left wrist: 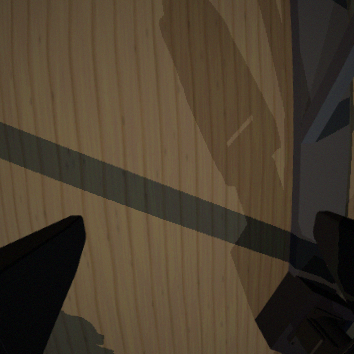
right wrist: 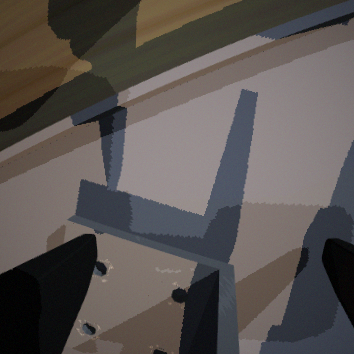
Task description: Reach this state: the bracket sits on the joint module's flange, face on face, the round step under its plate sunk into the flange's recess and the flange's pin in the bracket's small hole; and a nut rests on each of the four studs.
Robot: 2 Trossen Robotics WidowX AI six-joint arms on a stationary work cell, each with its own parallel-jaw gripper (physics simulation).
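Frame: origin at the left arm's base, x down, y back, z left, level; millimetres.
Where they show: left gripper, fingertip midpoint: [left wrist: 200, 225]; right gripper, fingertip midpoint: [right wrist: 211, 248]; left arm's base, origin of the base link: [left wrist: 316, 331].
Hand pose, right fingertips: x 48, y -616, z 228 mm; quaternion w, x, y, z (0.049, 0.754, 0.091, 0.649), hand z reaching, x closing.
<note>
Things, the pixels of their top centre, and the offset from my right fingertips. "pt": a spot on its surface instead. Level surfaces: height alone.
- bracket, surface spot: [right wrist: 142, 285] pt dz -23, dx -1, dy -25 mm
- wooden table, its level: dx +15 mm
- pale surface, its level: dx +11 mm
- dark block-like part, surface spot: [left wrist: 287, 305] pt dz -237, dx -27, dy +566 mm
The bracket [right wrist: 142, 285] shows in the lower part of the right wrist view, a pale plate with several dark round holes and raised grey edges along its far and right sides. The right gripper [right wrist: 211, 242] is open and empty. Its left finger overlaps the plate's left part in the view, and its right finger stands off to the right, apart from the bracket. The plate's near part is cut off by the view's lower edge, and its underside is hidden. The left gripper [left wrist: 200, 218] is open and empty above the wooden table. The joint module, its studs and the nuts cannot be made out.
The wooden table [left wrist: 125, 90] [right wrist: 175, 17] carries dark shadow bands. A pale surface [right wrist: 170, 150] with a straight far edge lies around the bracket, crossed by bluish shadows. A grey-blue structure [left wrist: 322, 185] runs along the left wrist view's right side, with a dark block-like part [left wrist: 287, 305] below it.
</note>
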